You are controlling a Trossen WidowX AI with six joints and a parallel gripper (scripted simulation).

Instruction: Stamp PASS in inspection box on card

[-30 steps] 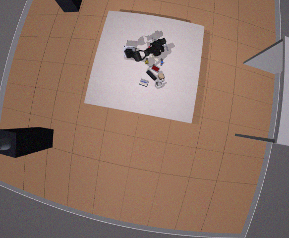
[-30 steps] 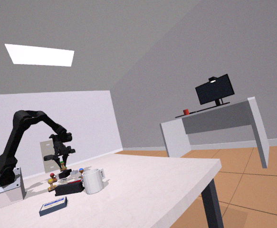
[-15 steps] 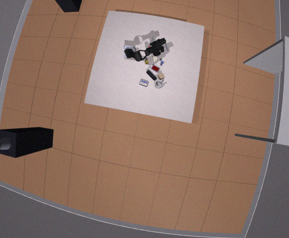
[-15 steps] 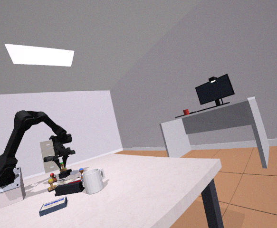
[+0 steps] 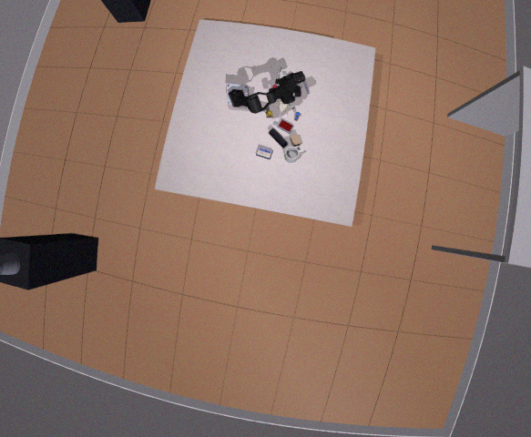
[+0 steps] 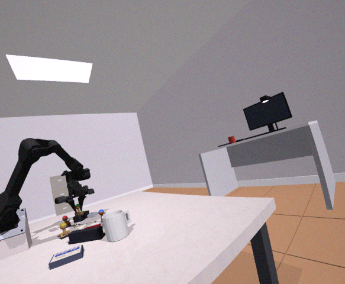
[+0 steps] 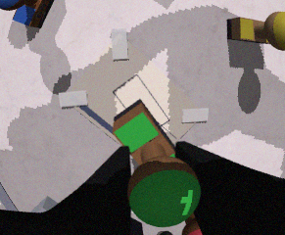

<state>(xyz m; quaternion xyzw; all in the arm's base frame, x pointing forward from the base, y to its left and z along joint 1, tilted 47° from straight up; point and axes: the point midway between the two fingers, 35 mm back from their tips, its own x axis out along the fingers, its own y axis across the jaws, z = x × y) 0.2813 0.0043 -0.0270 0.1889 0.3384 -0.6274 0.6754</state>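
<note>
Now: the pale card 8 cm below my gripper tip. From my gripper tip the other things lie so: yellow-knobbed stamp (8 cm behind, 9 cm to the right, 6 cm below); green-knobbed stamp (right at my gripper tip); red-knobbed stamp (7 cm behind, 10 cm to the left, 6 cm below).
</note>
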